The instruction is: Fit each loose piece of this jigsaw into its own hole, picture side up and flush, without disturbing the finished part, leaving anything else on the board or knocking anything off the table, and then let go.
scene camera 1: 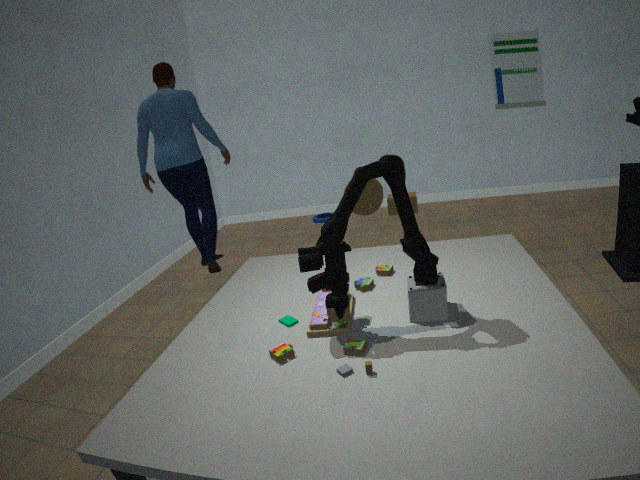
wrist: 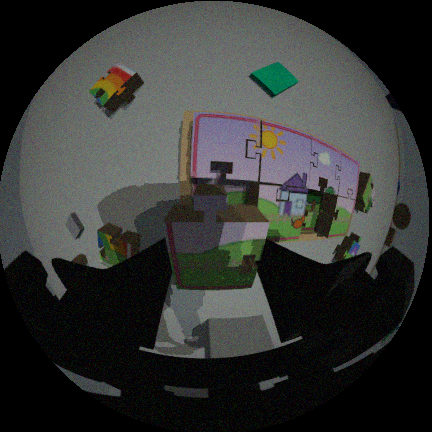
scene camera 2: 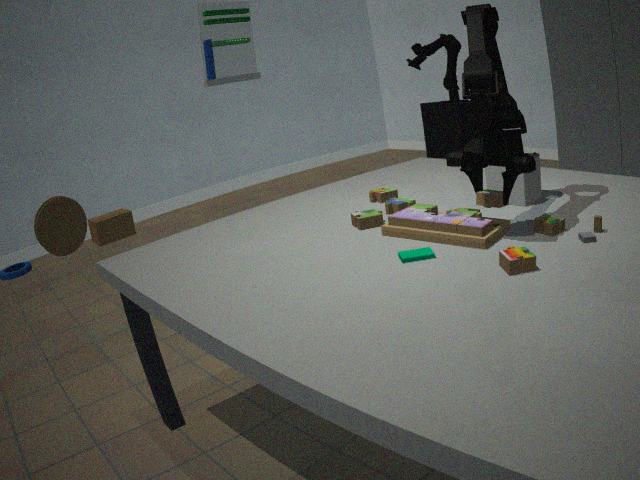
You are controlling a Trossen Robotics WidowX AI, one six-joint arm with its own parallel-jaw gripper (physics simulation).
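My gripper (scene camera 1: 338, 313) (scene camera 2: 492, 197) (wrist: 213, 239) is shut on a corner piece (scene camera 2: 488, 199) (wrist: 215, 265) with green hills and a red border, picture side up. It is held above the table by the board's lower left corner in the wrist view, hiding part of the corner hole. The board (scene camera 1: 330, 333) (scene camera 2: 434, 236) (wrist: 185, 150) holds the finished part (scene camera 1: 319, 310) (scene camera 2: 439, 217) (wrist: 295, 150). A dark narrow hole (wrist: 326, 215) shows right of the house. Loose pieces lie around: red-yellow (scene camera 1: 281, 351) (scene camera 2: 518, 260) (wrist: 114, 87), green-orange (scene camera 1: 355, 346) (scene camera 2: 549, 225), rainbow (scene camera 1: 364, 283) (wrist: 352, 248).
A loose piece (scene camera 1: 384, 269) (scene camera 2: 383, 194) lies at the back and another (scene camera 2: 367, 219) (wrist: 366, 192) beside the board. A green tile (scene camera 1: 288, 320) (scene camera 2: 416, 254) (wrist: 274, 79), grey block (scene camera 1: 344, 369) (scene camera 2: 587, 237) and small wooden block (scene camera 1: 368, 367) (scene camera 2: 597, 223) lie nearby. A person (scene camera 1: 173, 129) stands beyond the table.
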